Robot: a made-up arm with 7 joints.
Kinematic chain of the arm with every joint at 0, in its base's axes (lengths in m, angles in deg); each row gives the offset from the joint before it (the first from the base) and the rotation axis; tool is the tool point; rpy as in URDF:
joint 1: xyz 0 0 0.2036 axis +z
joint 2: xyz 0 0 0 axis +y
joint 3: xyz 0 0 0.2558 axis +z
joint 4: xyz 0.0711 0 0 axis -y
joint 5: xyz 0.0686 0 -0.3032 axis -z
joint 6: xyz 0 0 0 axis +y
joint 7: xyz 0.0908 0 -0.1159 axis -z
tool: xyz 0 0 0 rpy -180 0 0
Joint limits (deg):
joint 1: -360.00..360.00
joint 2: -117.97..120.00
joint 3: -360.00..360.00
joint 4: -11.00..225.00
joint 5: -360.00..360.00
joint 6: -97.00..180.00
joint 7: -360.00..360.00
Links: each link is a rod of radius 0.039 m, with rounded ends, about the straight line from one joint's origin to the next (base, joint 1, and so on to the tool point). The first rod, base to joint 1, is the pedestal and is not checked.
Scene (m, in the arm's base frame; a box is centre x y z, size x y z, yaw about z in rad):
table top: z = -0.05
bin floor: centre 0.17 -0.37 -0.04 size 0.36 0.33 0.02 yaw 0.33
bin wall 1: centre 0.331 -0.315 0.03 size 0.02 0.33 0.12 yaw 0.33
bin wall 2: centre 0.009 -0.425 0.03 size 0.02 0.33 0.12 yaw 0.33
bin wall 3: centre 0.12 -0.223 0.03 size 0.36 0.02 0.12 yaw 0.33
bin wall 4: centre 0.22 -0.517 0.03 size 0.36 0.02 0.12 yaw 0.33
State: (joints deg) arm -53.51 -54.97 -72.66 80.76 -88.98 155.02 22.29
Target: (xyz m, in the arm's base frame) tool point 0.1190 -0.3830 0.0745
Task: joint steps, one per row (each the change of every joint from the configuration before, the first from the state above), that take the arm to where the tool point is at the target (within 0.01 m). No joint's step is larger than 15 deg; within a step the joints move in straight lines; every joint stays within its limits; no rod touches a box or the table.
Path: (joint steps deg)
1: 14.37 -5.04 0.41 -4.57 0.95 -5.59 0.00
2: 14.37 -5.03 0.41 -4.57 0.96 -5.59 0.00
3: 14.37 -5.04 0.41 -4.57 0.95 -5.58 0.00
4: 14.37 -5.03 0.41 -4.57 0.96 -5.59 0.00
5: 14.37 -5.04 0.41 -4.57 0.95 -5.59 0.00
6: 14.37 -5.03 0.41 -4.57 0.95 -5.59 0.00
7: 1.47 -2.46 -8.65 1.66 -1.46 -0.87 0.00
8: 1.47 -2.46 -8.65 1.67 -1.46 -0.87 0.00

